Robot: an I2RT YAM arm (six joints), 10 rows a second.
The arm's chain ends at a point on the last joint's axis. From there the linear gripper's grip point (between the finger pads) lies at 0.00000 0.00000 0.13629 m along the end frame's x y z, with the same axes.
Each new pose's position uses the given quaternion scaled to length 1; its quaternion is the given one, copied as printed.
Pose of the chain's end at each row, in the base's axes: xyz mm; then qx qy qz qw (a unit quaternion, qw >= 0):
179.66 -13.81 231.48 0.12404 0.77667 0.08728 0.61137
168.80 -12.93 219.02 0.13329 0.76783 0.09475 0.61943
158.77 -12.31 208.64 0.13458 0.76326 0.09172 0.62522
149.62 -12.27 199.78 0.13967 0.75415 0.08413 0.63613
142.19 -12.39 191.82 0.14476 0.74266 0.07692 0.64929
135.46 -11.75 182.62 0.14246 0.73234 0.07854 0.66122
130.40 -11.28 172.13 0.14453 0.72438 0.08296 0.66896
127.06 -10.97 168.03 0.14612 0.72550 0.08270 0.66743
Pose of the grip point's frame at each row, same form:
312.04 -16.00 199.15 0.12404 0.77667 0.08728 0.61137
301.89 -15.60 189.76 0.13329 0.76783 0.09475 0.61943
292.21 -16.16 181.20 0.13458 0.76326 0.09172 0.62522
283.59 -19.19 175.72 0.13967 0.75415 0.08413 0.63613
276.66 -22.44 172.06 0.14476 0.74266 0.07692 0.64929
270.50 -21.75 167.19 0.14246 0.73234 0.07854 0.66122
265.75 -21.25 159.70 0.14453 0.72438 0.08296 0.66896
262.34 -21.20 155.03 0.14612 0.72550 0.08270 0.66743

